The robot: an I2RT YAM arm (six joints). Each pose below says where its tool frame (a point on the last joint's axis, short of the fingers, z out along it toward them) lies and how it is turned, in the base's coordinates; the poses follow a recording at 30 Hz.
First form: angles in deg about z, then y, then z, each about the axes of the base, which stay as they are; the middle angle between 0 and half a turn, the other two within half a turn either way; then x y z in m.
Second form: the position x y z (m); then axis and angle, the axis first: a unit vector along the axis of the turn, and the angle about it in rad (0 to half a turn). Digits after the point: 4 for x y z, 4 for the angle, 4 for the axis.
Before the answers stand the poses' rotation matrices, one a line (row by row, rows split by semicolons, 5 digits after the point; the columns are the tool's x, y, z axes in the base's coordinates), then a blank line. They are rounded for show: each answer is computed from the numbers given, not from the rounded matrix.
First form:
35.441 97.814 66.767 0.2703 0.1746 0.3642
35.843 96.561 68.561 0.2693 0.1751 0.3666
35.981 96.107 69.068 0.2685 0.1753 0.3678
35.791 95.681 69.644 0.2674 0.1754 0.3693
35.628 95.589 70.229 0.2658 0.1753 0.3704
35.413 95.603 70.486 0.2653 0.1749 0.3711
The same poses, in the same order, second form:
-0.57654 -0.71755 0.39081; 0.12696 0.39382 0.91038; -0.80715 0.57448 -0.13596
-0.57890 -0.73008 0.36312; 0.12782 0.35857 0.92471; -0.80532 0.58173 -0.11426
-0.57950 -0.73348 0.35523; 0.12949 0.34748 0.92870; -0.80462 0.58418 -0.10639
-0.57624 -0.74036 0.34614; 0.12815 0.33644 0.93294; -0.80717 0.58196 -0.09899
-0.57496 -0.74571 0.33665; 0.12255 0.32833 0.93658; -0.80895 0.57975 -0.09739
-0.57276 -0.74928 0.33244; 0.11856 0.32557 0.93806; -0.81110 0.57670 -0.09764

0.2703 0.1746 0.3642 -0.2234 0.7967 0.5616 2.2907
0.2693 0.1751 0.3666 -0.2303 0.7844 0.5759 2.3014
0.2685 0.1753 0.3678 -0.2318 0.7804 0.5807 2.3039
0.2674 0.1754 0.3693 -0.2362 0.7762 0.5845 2.3042
0.2658 0.1753 0.3704 -0.2409 0.7735 0.5862 2.3077
0.2653 0.1749 0.3711 -0.2441 0.7725 0.5862 2.3083

